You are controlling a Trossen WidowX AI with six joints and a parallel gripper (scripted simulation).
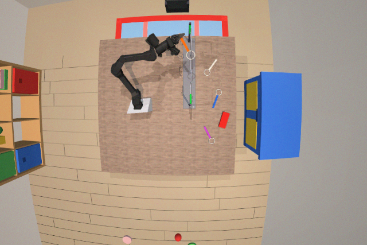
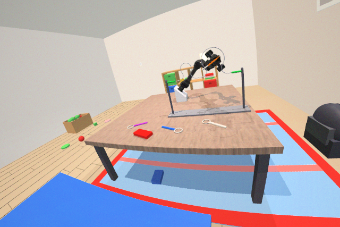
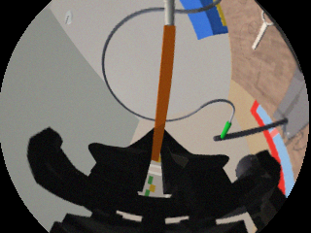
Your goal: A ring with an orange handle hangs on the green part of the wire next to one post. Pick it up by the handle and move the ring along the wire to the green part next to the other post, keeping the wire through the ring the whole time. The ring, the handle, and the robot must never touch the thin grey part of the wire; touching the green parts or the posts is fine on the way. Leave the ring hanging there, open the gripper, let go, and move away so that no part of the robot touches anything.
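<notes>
Now: the orange-handled ring 20 mm ahead of my gripper tip, 80 mm to the right of it and 50 mm below it. Round my gripper tip: red block (350 mm ahead, 570 mm to the right, 410 mm below); then white-handled ring (230 mm ahead, 110 mm to the right, 410 mm below); then blue-handled ring (290 mm ahead, 360 mm to the right, 410 mm below).
</notes>
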